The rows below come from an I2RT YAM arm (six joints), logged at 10 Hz.
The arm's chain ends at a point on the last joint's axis. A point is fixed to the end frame.
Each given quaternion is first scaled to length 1.
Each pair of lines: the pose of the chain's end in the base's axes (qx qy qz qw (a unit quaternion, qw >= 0); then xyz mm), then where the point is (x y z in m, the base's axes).
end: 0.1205 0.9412 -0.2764 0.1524 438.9 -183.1 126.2
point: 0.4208 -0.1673 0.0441
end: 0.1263 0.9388 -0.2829 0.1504 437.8 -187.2 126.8
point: 0.4198 -0.1721 0.0445
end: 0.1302 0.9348 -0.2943 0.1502 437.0 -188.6 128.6
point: 0.4192 -0.1751 0.0460
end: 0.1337 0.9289 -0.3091 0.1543 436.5 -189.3 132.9
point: 0.4195 -0.1782 0.0498
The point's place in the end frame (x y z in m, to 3 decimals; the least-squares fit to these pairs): 0.048 0.047 0.053
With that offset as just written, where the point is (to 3 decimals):
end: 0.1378 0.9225 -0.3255 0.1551 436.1 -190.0 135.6
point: 0.419 -0.181 0.052
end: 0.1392 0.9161 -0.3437 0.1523 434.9 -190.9 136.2
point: 0.418 -0.185 0.053
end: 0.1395 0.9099 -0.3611 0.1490 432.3 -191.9 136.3
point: 0.414 -0.189 0.053
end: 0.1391 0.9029 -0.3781 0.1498 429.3 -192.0 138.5
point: 0.411 -0.192 0.055
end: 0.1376 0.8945 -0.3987 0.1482 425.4 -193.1 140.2
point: 0.407 -0.197 0.057
